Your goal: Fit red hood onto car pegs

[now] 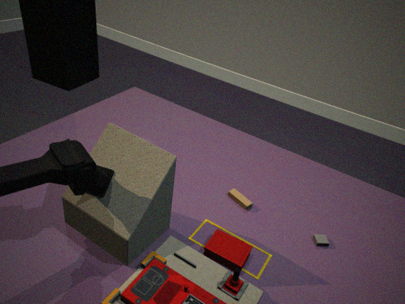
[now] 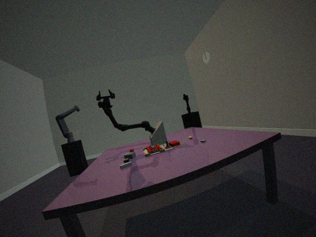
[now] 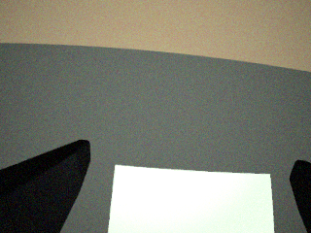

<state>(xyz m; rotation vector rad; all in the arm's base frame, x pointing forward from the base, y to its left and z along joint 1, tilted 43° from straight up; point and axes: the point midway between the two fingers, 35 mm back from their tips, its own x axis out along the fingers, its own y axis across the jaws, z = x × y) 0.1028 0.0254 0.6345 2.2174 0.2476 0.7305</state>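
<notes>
Right now the red hood is 250 mm ahead of my gripper tip, 480 mm to the left of it and 640 mm below it. From my gripper tip the other things lie so: wooden block (210 mm ahead, 680 mm to the left, 640 mm below); grey block (450 mm ahead, 650 mm to the left, 650 mm below).
</notes>
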